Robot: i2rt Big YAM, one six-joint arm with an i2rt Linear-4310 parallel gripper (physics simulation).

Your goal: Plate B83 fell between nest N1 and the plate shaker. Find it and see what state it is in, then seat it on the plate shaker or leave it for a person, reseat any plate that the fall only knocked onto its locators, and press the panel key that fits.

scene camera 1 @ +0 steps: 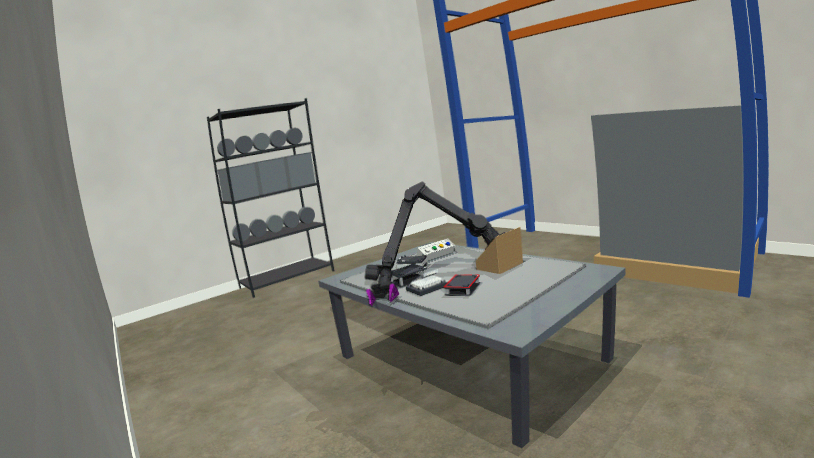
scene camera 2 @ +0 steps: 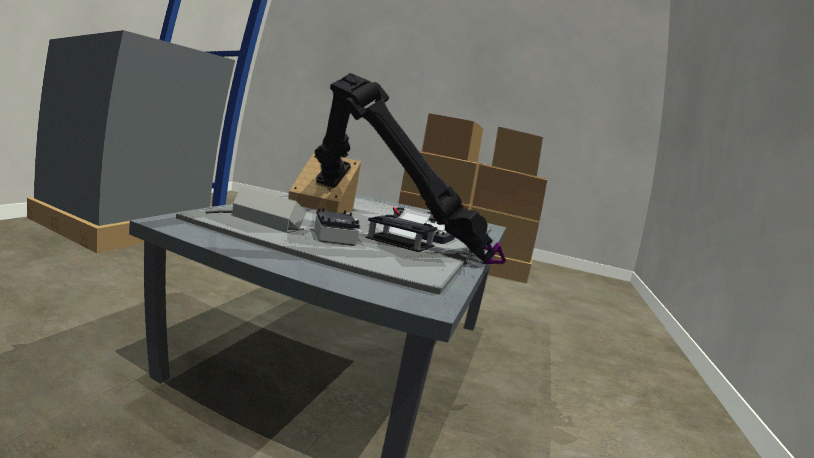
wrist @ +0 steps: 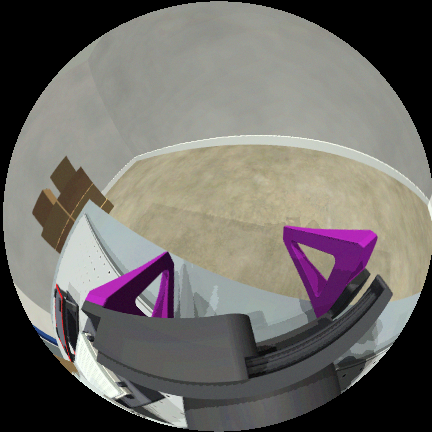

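Seen in the pictures: gripper, between the fingertips: [scene camera 1: 380, 303] [scene camera 2: 497, 255] [wrist: 227, 246]; arm's base, origin of its link: [scene camera 1: 496, 243] [scene camera 2: 333, 173].
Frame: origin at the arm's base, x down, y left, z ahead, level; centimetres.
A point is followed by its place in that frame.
Note:
My gripper [scene camera 1: 381, 295] @(x 12.6, y -10.5, z 65.1 cm) [scene camera 2: 496, 254] @(x 12.6, y -10.5, z 65.1 cm) [wrist: 227, 246] @(x 12.6, y -10.5, z 65.1 cm) is open and empty, low at the table edge beside the black raised stand. A white plate [scene camera 1: 426, 283] @(x 8.7, y -4.5, z 42.9 cm) sits in a dark nest at the front. A pale sliver [scene camera 1: 430, 273] @(x 6.2, y -8.3, z 37.3 cm) shows behind it, next to the raised stand [scene camera 1: 405, 276] @(x 11.9, y -30.4, z 37.3 cm) [scene camera 2: 401, 223] @(x 6.9, y -27.8, z 39.0 cm); whether it is plate B83 I cannot tell. White surfaces [scene camera 2: 414, 217] @(x 7.1, y -11.6, z 37.1 cm) show behind the stand in scene camera 2. A grey block with a black clamp-like top [scene camera 2: 336, 229] @(x 8.9, y -46.7, z 28.9 cm) looks like the shaker. The key panel [scene camera 1: 437, 248] @(x 5.9, y -42.4, z 6.3 cm) has coloured keys. Plate labels and tilt are unreadable.
A red-rimmed dark platform [scene camera 1: 462, 281] @(x 8.6, y 8.4, z 32.1 cm) [wrist: 61, 312] stands beside the dark nest. The arm's wooden base [scene camera 1: 500, 252] @(x 2.7, y 6.9, z 4.6 cm) [scene camera 2: 327, 187] @(x 4.7, y -4.9, z 1.1 cm) stands at the far side of the table [scene camera 1: 540, 336] @(x 14.7, y 64.4, z 45.3 cm). The forearm passes close above the raised stand. Cardboard boxes [scene camera 2: 506, 190] are beyond the table.

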